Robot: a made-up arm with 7 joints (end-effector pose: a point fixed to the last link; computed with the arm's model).
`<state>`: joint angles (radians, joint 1 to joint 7).
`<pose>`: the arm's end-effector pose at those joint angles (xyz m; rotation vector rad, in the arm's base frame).
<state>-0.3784 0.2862 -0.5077 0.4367 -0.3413 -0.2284 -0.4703</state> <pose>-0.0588 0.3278 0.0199 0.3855 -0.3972 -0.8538</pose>
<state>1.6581 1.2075 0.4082 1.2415 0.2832 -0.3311 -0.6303</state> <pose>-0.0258 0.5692 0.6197 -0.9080 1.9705 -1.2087</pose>
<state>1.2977 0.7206 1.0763 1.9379 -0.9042 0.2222 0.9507</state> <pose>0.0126 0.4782 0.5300 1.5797 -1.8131 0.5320</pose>
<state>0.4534 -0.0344 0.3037 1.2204 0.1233 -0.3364 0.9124</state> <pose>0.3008 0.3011 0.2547 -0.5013 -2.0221 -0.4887</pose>
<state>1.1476 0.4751 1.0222 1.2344 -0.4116 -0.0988 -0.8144</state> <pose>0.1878 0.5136 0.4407 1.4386 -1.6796 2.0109</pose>
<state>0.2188 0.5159 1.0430 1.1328 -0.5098 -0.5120 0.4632</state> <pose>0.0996 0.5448 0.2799 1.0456 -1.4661 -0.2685</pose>
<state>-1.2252 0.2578 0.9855 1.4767 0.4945 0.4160 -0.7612</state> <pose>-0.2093 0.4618 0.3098 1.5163 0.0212 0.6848</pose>
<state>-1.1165 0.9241 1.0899 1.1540 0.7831 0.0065 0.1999</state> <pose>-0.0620 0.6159 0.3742 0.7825 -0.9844 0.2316</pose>
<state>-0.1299 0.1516 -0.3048 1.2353 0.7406 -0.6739 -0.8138</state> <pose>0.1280 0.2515 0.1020 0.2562 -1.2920 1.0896</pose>
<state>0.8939 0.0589 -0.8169 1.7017 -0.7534 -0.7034 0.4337</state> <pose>0.2598 0.0997 0.4596 -0.2222 2.0356 1.8494</pose>
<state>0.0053 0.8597 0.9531 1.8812 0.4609 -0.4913 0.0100</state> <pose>0.0560 0.4933 0.4566 1.0611 -2.7288 -0.2119</pose>
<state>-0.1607 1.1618 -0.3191 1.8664 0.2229 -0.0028 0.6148</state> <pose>0.1796 0.3977 0.3179 -0.2177 -0.9368 -1.3856</pose>
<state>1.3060 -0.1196 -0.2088 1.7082 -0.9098 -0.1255 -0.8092</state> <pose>0.2365 0.1824 0.5955 -0.8745 2.5387 -0.6926</pose>
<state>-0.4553 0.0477 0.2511 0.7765 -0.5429 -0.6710 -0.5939</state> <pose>-0.0617 0.3107 0.0471 0.6780 -1.0341 -0.1538</pose>
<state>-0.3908 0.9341 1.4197 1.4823 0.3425 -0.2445 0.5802</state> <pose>-0.0254 0.5696 0.4583 1.1192 -1.8180 -0.3579</pose>
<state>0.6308 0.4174 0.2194 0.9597 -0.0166 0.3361 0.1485</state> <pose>0.3029 0.4465 0.3102 0.3324 -1.2781 0.1283</pose>
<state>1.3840 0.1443 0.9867 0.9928 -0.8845 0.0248 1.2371</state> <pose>0.3364 0.4368 0.4892 -0.0348 -1.8545 -0.4382</pose>
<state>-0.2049 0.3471 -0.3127 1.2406 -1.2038 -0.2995 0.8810</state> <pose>0.1307 0.2813 0.0989 -0.1431 -0.2384 -1.9706</pose>
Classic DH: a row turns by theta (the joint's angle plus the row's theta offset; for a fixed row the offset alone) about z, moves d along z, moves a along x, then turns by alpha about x. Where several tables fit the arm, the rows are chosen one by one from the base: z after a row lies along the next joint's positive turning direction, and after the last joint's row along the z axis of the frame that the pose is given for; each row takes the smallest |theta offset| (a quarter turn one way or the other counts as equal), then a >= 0, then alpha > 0; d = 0 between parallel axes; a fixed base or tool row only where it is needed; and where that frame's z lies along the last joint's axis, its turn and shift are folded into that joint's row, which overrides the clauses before.
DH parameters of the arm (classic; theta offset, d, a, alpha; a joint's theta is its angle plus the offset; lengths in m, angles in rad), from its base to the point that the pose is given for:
base (fixed): 0 0.457 -0.0252 1.5708
joint 1: 1.5708 -0.2255 0.007 1.5708
joint 2: 1.5708 0.0182 0.0175 1.5708
joint 3: 1.5708 -0.2749 0.0029 1.5708
joint 4: 0 -0.0347 0.0067 -1.5708
joint 5: 0 -0.1942 0.0047 -1.5708
joint 6: 1.5708 -0.002 0.0003 -1.5708
joint 7: -1.5708 -0.0033 0.0215 1.5708
tool (fixed): -1.5708 -0.0045 0 0

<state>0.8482 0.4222 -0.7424 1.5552 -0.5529 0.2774 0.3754</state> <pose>0.3205 0.2172 0.4246 0.6743 -1.5721 -1.4383</pose>
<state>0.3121 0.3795 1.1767 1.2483 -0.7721 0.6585 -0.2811</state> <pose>0.0921 0.5086 0.2682 1.3692 -0.3929 0.9196</pose>
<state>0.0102 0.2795 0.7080 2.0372 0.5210 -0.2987 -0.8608</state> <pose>0.0859 0.4001 0.3161 0.7404 -2.2121 1.5119</pose>
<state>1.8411 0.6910 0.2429 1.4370 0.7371 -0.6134 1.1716</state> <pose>0.0707 0.4693 0.7054 -0.6192 2.0740 0.9526</pose>
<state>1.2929 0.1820 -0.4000 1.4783 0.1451 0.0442 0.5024</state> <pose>0.3084 0.2237 0.6042 -0.1460 -2.4151 -1.1612</pose>
